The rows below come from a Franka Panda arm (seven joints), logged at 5 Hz.
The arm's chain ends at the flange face. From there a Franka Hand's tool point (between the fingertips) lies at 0.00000 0.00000 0.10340 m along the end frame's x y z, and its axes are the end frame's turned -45 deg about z.
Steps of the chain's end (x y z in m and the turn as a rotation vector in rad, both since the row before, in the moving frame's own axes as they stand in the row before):
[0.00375 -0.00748 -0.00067 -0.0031 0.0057 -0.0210]
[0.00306 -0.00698 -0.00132 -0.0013 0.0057 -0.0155]
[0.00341 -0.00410 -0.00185 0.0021 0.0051 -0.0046]
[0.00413 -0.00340 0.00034 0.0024 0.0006 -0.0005]
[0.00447 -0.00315 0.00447 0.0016 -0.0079 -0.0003]
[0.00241 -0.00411 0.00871 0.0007 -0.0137 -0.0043]
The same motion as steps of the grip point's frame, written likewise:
[0.00814 -0.00200 -0.00067 -0.0062 0.0018 -0.0210]
[0.00743 -0.00226 -0.00132 -0.0049 0.0031 -0.0155]
[0.00584 -0.00027 -0.00185 -0.0021 0.0051 -0.0046]
[0.00554 0.00038 0.00034 0.0013 0.0021 -0.0005]
[0.00493 0.00024 0.00447 0.0067 -0.0045 -0.0003]
[0.00366 -0.00225 0.00870 0.0102 -0.0092 -0.0043]

